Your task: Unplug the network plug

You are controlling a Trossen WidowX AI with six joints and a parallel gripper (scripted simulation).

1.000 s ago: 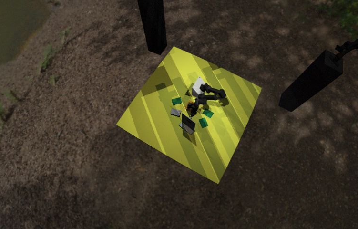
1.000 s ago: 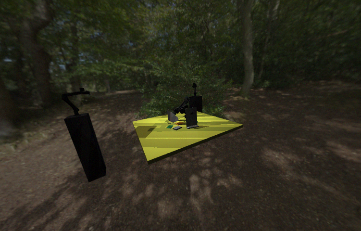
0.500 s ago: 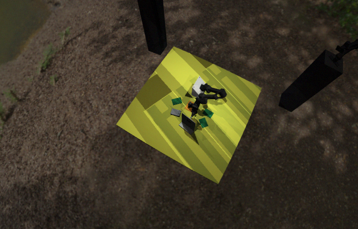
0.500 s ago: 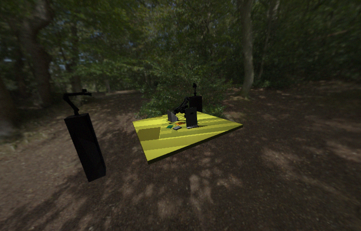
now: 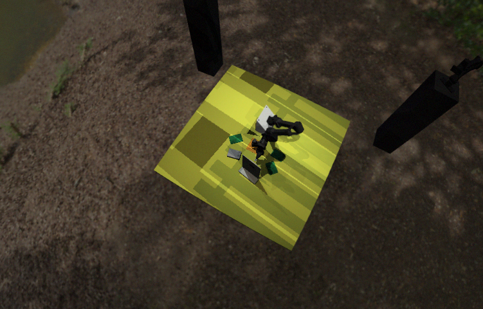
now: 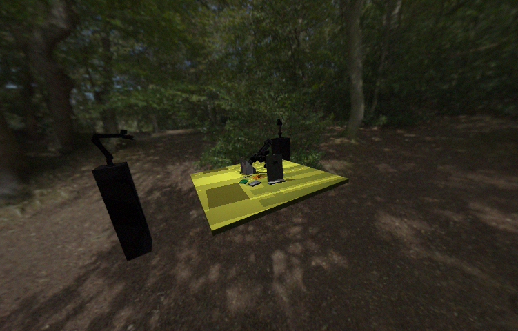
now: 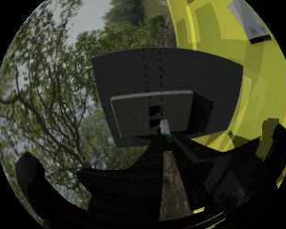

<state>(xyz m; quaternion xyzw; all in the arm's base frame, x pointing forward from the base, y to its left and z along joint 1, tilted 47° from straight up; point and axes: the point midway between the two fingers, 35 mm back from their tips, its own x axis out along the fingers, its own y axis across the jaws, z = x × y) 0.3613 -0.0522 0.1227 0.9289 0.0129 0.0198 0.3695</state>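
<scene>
The orange marked square is 20 cm below my gripper tip, 17 cm behind it and 8 cm to the right of it. From my gripper tip the other things lie so: upright panel 7 cm below, 7 cm ahead, 1 cm to the right; grey plate 21 cm to the right, 19 cm below, 3 cm behind.
</scene>
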